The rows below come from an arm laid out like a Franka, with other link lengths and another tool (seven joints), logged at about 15 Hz.
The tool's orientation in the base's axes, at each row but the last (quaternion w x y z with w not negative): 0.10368 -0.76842 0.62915 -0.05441; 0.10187 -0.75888 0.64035 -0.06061; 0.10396 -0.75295 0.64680 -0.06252; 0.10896 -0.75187 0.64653 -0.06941; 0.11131 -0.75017 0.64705 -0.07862; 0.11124 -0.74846 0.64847 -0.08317; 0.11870 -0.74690 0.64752 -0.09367; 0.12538 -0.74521 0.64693 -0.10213; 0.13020 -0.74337 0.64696 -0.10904; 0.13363 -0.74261 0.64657 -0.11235; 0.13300 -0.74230 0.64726 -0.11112; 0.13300 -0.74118 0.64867 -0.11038
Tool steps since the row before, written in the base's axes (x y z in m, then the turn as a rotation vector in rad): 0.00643 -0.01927 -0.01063 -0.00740 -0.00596 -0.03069; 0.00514 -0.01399 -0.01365 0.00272 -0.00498 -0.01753; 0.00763 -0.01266 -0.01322 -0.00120 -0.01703 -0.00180; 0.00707 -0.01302 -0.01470 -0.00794 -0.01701 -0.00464; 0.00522 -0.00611 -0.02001 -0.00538 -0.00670 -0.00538; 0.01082 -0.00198 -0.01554 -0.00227 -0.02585 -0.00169; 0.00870 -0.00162 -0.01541 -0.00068 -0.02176 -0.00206; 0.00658 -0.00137 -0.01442 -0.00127 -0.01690 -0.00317; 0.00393 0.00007 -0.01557 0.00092 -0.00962 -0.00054; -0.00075 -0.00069 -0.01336 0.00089 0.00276 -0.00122; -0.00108 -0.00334 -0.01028 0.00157 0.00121 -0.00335; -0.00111 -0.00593 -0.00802 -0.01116 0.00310 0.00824
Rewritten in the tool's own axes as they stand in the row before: 0.02065 -0.00012 0.00996 0.00577 0.01518 0.02772; 0.01518 0.00046 0.01333 0.00605 0.00225 0.01726; 0.01422 -0.00240 0.01362 0.01669 0.00399 0.00018; 0.01448 -0.00121 0.01498 0.01574 0.01116 0.00128; 0.00735 0.00124 0.02024 0.00595 0.00750 0.00333; 0.00384 -0.00577 0.01773 0.02528 0.00609 -0.00050; 0.00307 -0.00340 0.01717 0.02146 0.00416 0.00055; 0.00244 -0.00140 0.01566 0.01658 0.00443 0.00168; 0.00058 0.00153 0.01597 0.00966 0.00056 0.00031; 0.00066 0.00538 0.01225 -0.00260 -0.00076 0.00159; 0.00323 0.00494 0.00912 -0.00096 -0.00047 0.00374; 0.00580 0.00449 0.00685 -0.00464 0.00722 -0.01133
